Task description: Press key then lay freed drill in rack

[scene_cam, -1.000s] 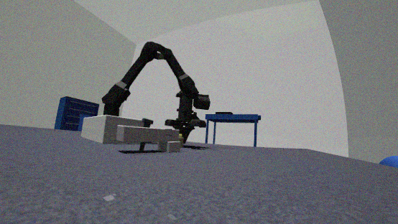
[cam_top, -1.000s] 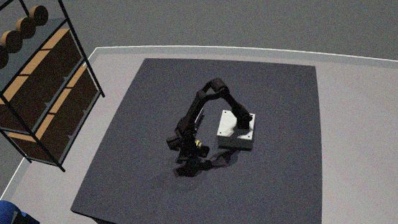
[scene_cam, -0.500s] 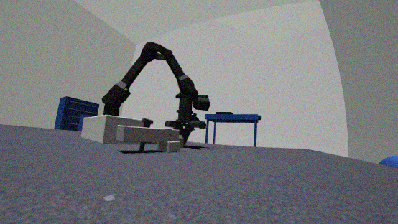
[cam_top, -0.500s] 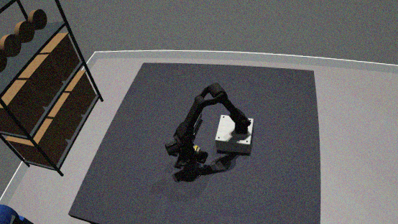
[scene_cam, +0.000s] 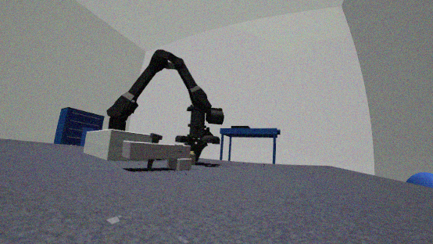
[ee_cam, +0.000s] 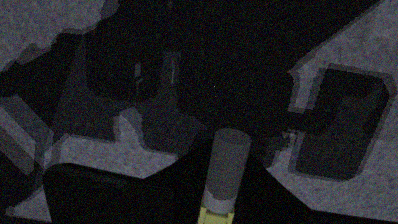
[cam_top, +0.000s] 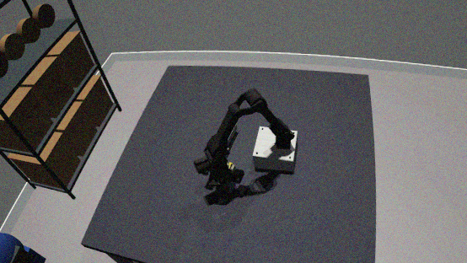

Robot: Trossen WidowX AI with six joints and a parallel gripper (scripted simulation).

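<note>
Now: the drill 4 cm to the right of my gripper tip, 3 cm above it and 1 cm behind it. From my gripper tip the other things lie so: black key (26 cm to the right, 4 cm above); then tan block (5 cm to the right, 2 cm behind, 1 cm above).
</note>
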